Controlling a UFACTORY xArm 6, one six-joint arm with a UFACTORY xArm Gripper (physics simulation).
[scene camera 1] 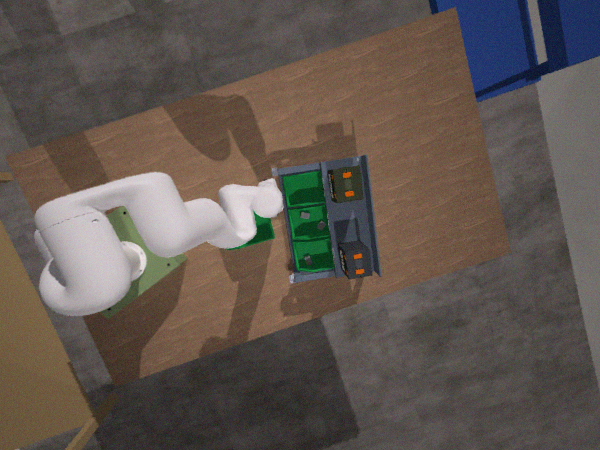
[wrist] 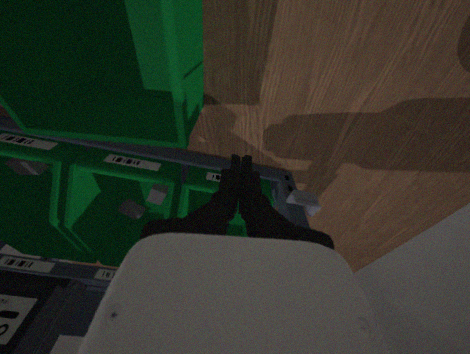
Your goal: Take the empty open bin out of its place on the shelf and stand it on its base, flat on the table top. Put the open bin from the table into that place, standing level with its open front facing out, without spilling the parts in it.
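My gripper is shut and empty. In the wrist view its fingertips are over the front rail of the grey shelf, by the end bin; the arm hides them in the scene view. Three green open bins stand side by side in the shelf's front row. The end bin shows no parts. The middle bin holds two grey parts, and the far bin shows one. Another green bin stands on the table before the shelf, partly hidden by the arm; no parts show in its visible portion.
Behind the green bins, the shelf carries an olive box and a dark grey box, both with orange marks. A pale bracket sticks out at the shelf's front corner. The wooden table extends around the shelf.
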